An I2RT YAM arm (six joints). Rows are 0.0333 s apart.
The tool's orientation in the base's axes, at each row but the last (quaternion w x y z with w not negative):
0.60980 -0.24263 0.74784 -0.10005
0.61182 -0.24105 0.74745 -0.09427
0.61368 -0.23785 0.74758 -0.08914
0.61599 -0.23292 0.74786 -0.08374
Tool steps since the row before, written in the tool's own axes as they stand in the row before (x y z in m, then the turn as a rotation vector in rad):
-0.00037 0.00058 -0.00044 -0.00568 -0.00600 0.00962
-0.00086 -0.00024 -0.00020 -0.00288 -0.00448 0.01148
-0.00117 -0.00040 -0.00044 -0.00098 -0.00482 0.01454
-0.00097 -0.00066 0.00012 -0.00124 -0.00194 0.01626
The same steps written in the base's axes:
-0.00051 0.00062 0.00017 0.01147 -0.00101 0.00531
-0.00002 0.00017 0.00090 0.01251 -0.00074 0.00177
-0.00017 0.00013 0.00130 0.01528 -0.00144 -0.00045
0.00041 -0.00012 0.00110 0.01626 0.00149 -0.00180

